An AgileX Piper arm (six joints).
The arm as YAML. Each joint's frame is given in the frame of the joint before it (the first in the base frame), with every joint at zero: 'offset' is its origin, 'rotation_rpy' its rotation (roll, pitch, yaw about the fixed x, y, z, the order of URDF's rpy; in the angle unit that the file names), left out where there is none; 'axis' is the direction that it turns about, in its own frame. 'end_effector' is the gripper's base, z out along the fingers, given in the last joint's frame.
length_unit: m
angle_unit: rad
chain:
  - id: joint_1
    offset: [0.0, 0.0, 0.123]
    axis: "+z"
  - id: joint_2
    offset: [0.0, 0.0, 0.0]
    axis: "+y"
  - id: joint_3
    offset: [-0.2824, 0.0, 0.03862]
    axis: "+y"
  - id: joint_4
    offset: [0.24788, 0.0, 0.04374]
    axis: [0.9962, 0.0, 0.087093]
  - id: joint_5
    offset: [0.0, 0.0, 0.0]
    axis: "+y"
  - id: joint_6
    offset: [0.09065, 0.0, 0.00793]
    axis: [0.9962, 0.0, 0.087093]
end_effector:
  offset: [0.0, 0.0, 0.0]
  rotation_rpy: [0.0, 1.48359, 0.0]
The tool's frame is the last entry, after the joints.
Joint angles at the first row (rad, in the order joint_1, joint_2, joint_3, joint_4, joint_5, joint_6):
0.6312 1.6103 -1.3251 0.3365 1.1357 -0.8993
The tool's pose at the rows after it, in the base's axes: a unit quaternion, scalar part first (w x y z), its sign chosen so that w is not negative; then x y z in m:
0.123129, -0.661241, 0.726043, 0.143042, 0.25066, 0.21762, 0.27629
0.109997, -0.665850, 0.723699, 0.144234, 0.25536, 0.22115, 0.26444
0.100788, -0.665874, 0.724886, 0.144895, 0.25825, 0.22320, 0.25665
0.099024, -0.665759, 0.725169, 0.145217, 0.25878, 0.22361, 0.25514
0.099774, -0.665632, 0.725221, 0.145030, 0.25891, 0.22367, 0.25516
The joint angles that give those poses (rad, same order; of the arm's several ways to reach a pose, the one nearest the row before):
0.6312 1.6583 -1.3235 0.3452 1.1246 -0.9652
0.6312 1.6943 -1.3235 0.3474 1.1184 -0.9830
0.6312 1.7174 -1.3235 0.3474 1.1144 -0.9857
0.6312 1.7219 -1.3235 0.3478 1.1136 -0.9861
0.6311 1.7219 -1.3235 0.3478 1.1120 -0.9861

